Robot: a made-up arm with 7 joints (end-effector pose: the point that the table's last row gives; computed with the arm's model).
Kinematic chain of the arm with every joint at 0, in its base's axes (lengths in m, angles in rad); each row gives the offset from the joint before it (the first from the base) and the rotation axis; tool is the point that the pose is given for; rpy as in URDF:
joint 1: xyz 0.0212 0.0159 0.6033 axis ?
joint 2: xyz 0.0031 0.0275 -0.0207 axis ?
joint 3: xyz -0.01 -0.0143 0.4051 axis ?
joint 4: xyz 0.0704 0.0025 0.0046 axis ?
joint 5: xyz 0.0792 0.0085 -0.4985 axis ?
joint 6: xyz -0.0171 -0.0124 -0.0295 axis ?
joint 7: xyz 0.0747 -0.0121 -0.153 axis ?
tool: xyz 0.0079 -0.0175 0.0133 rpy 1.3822 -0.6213 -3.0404
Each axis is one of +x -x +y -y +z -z.
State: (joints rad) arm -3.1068 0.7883 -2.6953 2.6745 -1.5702 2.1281 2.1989
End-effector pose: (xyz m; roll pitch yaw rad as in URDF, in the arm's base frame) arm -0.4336 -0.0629 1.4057 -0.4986 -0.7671 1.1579
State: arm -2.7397 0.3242 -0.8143 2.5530 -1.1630 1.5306 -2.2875
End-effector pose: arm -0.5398 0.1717 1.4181 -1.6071 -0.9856 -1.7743
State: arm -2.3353 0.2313 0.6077 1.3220 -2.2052 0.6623 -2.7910
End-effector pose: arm -0.1488 -0.7808 0.7781 0.1047 0.2709 -0.0076
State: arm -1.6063 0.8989 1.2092 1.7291 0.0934 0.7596 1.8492
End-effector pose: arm 0.6924 -0.5773 0.7047 -0.5008 -1.4008 2.3116
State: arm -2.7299 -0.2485 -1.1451 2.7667 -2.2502 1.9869 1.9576
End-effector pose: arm 0.2652 0.2260 1.5049 0.1933 -0.1552 2.2292
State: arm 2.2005 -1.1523 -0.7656 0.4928 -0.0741 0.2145 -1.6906
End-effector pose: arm 0.1332 0.4306 0.8489 2.5294 0.1884 -0.2868
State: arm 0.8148 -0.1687 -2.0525 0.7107 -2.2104 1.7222 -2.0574
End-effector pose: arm 0.0850 -0.5906 0.5983 -0.5070 0.1656 -0.2149
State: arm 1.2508 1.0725 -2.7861 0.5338 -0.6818 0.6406 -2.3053
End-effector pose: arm 0.0392 -0.3597 0.9093 -0.8595 -1.1440 0.1347
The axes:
joint 1: +z
joint 2: +y
joint 3: +z
joint 4: -y
joint 5: -z
joint 6: +y
joint 7: -z

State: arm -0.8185 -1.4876 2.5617 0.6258 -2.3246 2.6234 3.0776
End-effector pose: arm 0.1473 0.3902 0.2376 -3.0123 0.4151 0.0462
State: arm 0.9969 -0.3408 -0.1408 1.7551 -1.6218 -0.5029 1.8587
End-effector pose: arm 0.2242 0.3853 1.3921 1.7949 1.3888 -1.3676
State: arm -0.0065 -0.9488 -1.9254 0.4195 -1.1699 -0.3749 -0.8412
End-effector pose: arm 0.0607 -0.4458 0.4705 2.0059 0.4414 2.9788
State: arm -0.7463 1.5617 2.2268 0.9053 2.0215 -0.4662 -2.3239
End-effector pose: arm 0.4086 0.3661 0.8656 0.3767 0.6806 -2.2903
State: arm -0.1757 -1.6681 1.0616 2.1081 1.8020 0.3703 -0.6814
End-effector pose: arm -0.6886 0.7256 0.8057 2.5329 0.5307 -0.3252
